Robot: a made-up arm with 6 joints.
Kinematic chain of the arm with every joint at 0, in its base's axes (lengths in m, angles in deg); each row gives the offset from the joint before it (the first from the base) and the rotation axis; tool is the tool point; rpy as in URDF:
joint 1: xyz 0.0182 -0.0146 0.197 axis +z
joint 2: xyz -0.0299 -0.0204 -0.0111 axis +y
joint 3: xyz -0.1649 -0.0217 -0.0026 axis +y
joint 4: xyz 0.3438 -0.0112 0.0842 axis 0.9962 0 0.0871
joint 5: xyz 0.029 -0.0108 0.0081 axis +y
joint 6: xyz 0.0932 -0.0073 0.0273 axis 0.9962 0 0.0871
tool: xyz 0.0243 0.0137 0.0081 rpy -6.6 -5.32 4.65
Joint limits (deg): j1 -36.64..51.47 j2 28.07..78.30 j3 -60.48..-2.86 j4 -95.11..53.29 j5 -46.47..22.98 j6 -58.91..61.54
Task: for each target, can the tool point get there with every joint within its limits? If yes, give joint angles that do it. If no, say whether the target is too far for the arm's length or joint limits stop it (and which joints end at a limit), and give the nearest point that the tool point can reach.
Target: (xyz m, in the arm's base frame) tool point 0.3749 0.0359 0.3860
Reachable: yes | joints 21.83 45.68 -40.92 40.64 -4.09 14.76
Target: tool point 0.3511 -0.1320 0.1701
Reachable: yes | joints -9.77 51.50 -24.41 -22.19 16.39 -11.04
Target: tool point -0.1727 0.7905 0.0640
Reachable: no: too far | nearest point 0.1743 0.2838 0.1524 | short by 0.620 m
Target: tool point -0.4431 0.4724 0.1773
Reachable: no: joint limits stop it (at a limit: joint 1, joint 3, joint 4, joint 5, joint 6) | nearest point 0.1270 0.2244 0.1661 | short by 0.622 m
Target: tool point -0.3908 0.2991 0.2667
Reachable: no: joint limits stop it (at a limit: joint 1, joint 2, joint 4, joint 5, joint 6) | nearest point 0.1333 0.2323 0.2757 | short by 0.528 m
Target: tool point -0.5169 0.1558 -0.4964
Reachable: no: too far | nearest point 0.0548 0.1204 -0.0565 | short by 0.722 m
